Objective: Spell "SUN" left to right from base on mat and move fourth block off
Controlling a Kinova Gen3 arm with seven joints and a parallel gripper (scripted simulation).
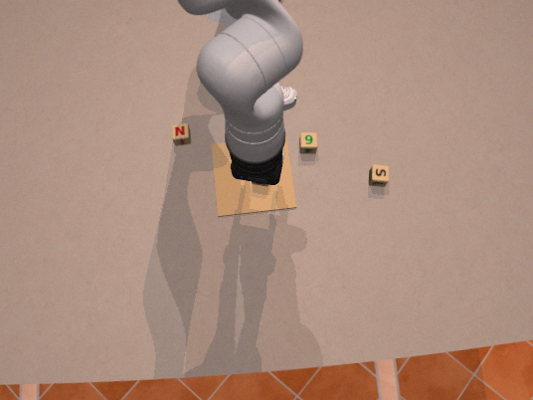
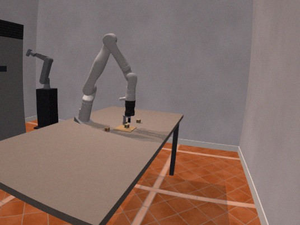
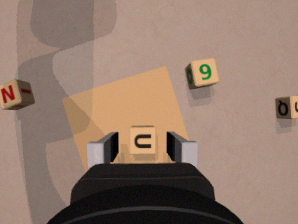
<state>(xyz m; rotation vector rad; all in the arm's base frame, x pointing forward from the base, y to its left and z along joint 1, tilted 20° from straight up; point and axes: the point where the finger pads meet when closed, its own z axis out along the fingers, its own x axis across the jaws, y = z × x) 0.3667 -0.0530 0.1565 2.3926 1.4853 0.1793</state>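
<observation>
My gripper is now 40 mm above the U block. Also, from my hand: mat: 60 mm below, 10 mm to the right, 10 mm behind; then N block: 120 mm to the right, 120 mm behind, 40 mm below; then green 9 block: 100 mm to the left, 40 mm below, 30 mm behind.
</observation>
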